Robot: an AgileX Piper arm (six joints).
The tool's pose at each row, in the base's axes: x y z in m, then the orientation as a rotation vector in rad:
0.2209 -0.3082 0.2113 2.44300 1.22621 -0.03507
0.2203 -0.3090 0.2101 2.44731 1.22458 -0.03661
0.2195 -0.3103 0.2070 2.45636 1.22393 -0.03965
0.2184 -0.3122 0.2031 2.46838 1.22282 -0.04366
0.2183 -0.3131 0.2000 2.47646 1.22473 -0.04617
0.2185 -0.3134 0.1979 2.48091 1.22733 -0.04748
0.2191 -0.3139 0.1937 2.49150 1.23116 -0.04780
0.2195 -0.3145 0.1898 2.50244 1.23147 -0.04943
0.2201 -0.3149 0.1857 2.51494 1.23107 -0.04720
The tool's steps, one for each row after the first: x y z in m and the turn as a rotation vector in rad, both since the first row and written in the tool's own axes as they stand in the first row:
-0.0007 -0.0005 0.0013 0.00353 0.00004 0.00212
-0.0016 -0.0014 0.0045 0.01179 0.00114 0.00483
-0.0030 -0.0026 0.0086 0.02269 0.00257 0.00858
-0.0031 -0.0033 0.0118 0.03083 0.00449 0.00945
-0.0028 -0.0037 0.0138 0.03580 0.00608 0.00896
-0.0019 -0.0044 0.0180 0.04593 0.01086 0.00969
-0.0014 -0.0051 0.0218 0.05563 0.01385 0.01252
-0.0005 -0.0058 0.0258 0.06514 0.01954 0.01679

